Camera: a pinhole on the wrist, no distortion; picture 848 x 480 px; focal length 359.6 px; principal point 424.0 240.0 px. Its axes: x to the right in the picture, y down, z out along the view. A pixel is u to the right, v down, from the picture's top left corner.
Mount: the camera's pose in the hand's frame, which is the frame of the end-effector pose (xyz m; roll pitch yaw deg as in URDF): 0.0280 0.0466 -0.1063 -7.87 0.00 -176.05
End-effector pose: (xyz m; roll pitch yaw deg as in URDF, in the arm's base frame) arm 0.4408 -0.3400 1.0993 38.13 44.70 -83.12
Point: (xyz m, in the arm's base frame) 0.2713 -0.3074 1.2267
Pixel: 646.8 370.5
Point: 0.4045 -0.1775 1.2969
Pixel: outside the picture
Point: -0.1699 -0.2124 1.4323
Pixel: 684.5 446.5
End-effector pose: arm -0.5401 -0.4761 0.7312 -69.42 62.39 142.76
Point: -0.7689 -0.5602 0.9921
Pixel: 612.5 354.4
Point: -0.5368 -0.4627 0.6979
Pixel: 419.5 347.4
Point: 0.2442 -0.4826 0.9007
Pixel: behind the camera
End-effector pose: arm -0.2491 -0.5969 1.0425 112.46 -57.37 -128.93
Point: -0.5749 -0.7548 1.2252
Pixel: 113.3 375.5
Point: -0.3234 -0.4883 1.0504
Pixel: 493.9 122.5
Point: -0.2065 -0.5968 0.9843
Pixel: 821.9 445.3
